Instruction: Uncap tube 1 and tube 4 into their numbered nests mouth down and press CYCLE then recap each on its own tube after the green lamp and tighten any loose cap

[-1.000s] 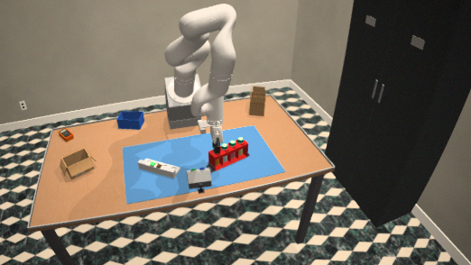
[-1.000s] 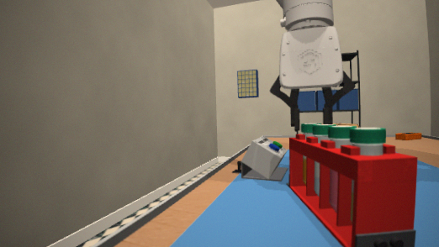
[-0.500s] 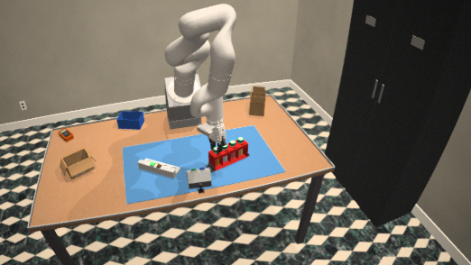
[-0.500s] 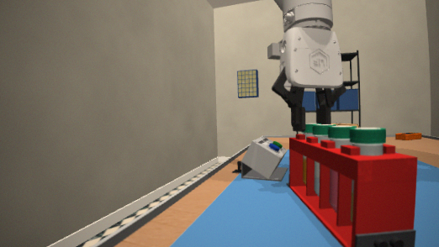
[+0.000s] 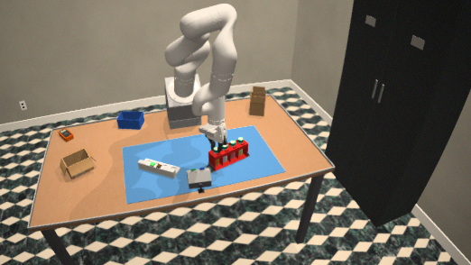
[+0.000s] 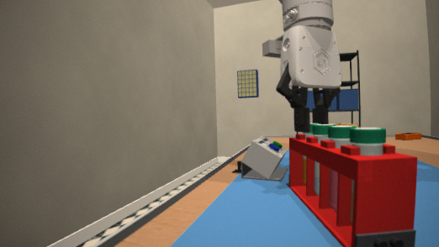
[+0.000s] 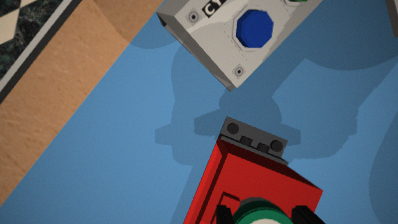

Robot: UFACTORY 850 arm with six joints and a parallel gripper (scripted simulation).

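My gripper is now 10 mm above the tube cap. From my hand the other things lie so: green cap (140 mm to the left, 60 mm behind, 10 mm below); key housing (110 mm to the right, 100 mm ahead, 80 mm below); blue cycle key (90 mm to the right, 80 mm ahead, 60 mm below).
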